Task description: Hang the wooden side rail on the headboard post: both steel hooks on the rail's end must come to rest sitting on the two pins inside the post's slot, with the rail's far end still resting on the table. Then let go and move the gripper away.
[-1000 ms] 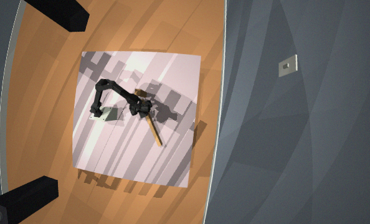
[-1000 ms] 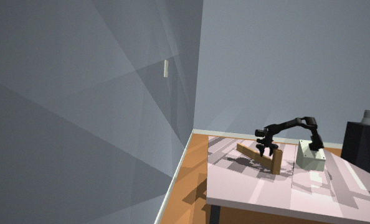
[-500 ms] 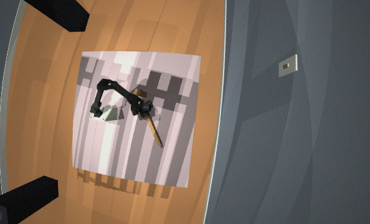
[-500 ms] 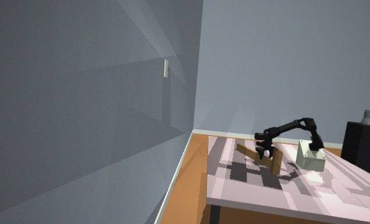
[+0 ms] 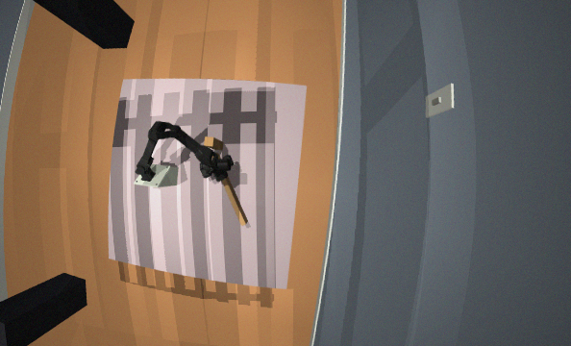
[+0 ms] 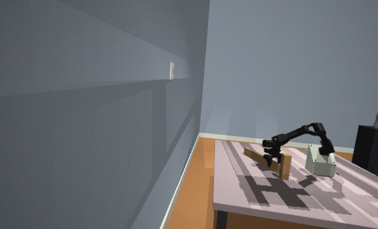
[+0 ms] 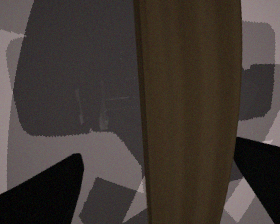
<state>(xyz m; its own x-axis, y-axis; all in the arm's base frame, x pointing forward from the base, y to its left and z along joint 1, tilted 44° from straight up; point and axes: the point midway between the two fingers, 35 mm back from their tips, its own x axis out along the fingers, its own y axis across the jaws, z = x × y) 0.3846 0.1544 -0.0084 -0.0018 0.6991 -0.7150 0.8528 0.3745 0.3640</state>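
The headboard post lies 12 cm to the left of my gripper tip, 6 cm above it and 4 cm behind it.
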